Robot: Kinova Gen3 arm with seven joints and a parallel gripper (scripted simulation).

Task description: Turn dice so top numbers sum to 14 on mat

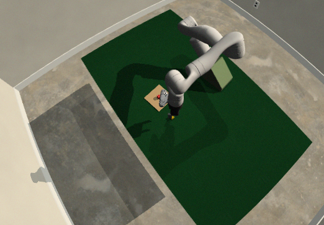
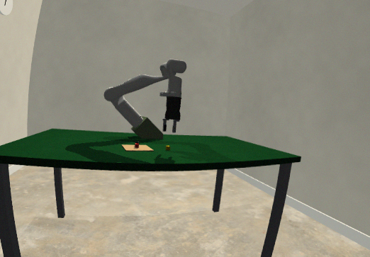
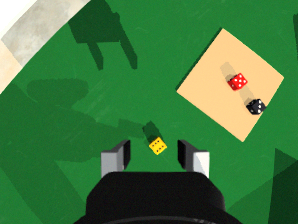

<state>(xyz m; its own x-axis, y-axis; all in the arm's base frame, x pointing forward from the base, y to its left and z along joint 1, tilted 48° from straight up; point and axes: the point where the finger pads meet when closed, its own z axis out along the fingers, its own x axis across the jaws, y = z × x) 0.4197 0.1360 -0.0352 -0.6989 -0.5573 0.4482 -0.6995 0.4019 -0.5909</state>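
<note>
The yellow die lies 100 mm below my hand and 10 mm behind it. Also, from my hand: black die (160 mm to the right, 100 mm below, 80 mm behind); tan mat (160 mm to the right, 110 mm below, 30 mm behind); red die (160 mm to the right, 100 mm below, 30 mm behind).
</note>
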